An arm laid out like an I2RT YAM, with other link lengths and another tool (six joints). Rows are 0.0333 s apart.
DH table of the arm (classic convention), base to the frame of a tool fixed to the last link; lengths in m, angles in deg. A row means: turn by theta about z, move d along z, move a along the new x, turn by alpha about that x. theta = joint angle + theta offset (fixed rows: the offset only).
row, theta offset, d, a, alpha
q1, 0, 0.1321, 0.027, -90
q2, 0, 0, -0.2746, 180
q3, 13.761, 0, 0.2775, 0
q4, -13.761, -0.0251, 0.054, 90
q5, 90, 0.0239, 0, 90
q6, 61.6, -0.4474, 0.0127, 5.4
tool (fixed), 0, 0.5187, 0, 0
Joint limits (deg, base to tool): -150..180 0..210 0..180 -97..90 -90..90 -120..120
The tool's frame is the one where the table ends.
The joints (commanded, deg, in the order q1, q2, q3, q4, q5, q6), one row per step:
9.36 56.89 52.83 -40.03 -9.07 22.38
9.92 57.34 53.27 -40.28 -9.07 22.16
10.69 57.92 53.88 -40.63 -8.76 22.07
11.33 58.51 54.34 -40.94 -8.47 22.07
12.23 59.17 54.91 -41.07 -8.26 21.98
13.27 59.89 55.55 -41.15 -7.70 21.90
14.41 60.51 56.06 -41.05 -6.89 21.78
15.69 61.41 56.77 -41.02 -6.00 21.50
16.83 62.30 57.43 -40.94 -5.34 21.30
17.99 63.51 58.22 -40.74 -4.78 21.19
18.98 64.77 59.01 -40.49 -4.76 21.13
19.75 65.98 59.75 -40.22 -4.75 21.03
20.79 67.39 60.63 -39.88 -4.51 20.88
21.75 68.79 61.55 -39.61 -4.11 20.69
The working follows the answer.
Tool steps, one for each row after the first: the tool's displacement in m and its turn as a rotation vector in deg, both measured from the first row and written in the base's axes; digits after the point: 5 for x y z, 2 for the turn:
0.00119 0.00238 0.00093 -0.19 0.20 0.71
0.00248 0.00525 0.00237 -0.52 0.45 1.32
0.00369 0.00767 0.00284 -0.80 0.84 1.76
0.00549 0.01140 0.00394 -1.06 1.00 2.57
0.00743 0.01536 0.00544 -1.54 1.05 3.27
0.00913 0.01944 0.00686 -2.19 0.90 3.92
0.01164 0.02433 0.00849 -3.03 0.82 4.77
0.01418 0.02911 0.00970 -3.67 0.77 5.58
0.01788 0.03466 0.01045 -4.19 0.83 6.43
0.02192 0.04050 0.01063 -4.31 0.99 7.46
0.02599 0.04551 0.01062 -4.44 1.12 8.30
0.03055 0.05186 0.01076 -4.77 1.17 9.28
0.03502 0.05780 0.01106 -5.24 1.21 10.10

Tool pose at each row, in the base's axes (x y z in m, rotation vector in deg; rounded; the steps above come from the unrounded poses):
0.22125 0.02301 0.29586 -19.63 132.09 6.01
0.22244 0.02540 0.29679 -20.56 132.20 6.19
0.22373 0.02826 0.29823 -21.44 132.40 6.16
0.22494 0.03068 0.29870 -22.10 132.75 6.13
0.22674 0.03442 0.29980 -23.17 132.80 6.28
0.22868 0.03837 0.30130 -24.23 132.78 6.08
0.23038 0.04245 0.30272 -25.31 132.59 5.62
0.23289 0.04735 0.30435 -26.72 132.44 5.06
0.23543 0.05213 0.30556 -27.99 132.30 4.73
0.23913 0.05768 0.30631 -29.24 132.24 4.56
0.24317 0.06351 0.30649 -30.50 132.19 4.96
0.24724 0.06852 0.30648 -31.54 132.15 5.25
0.25180 0.07487 0.30662 -32.85 132.02 5.38
0.25627 0.08081 0.30692 -34.04 131.90 5.25

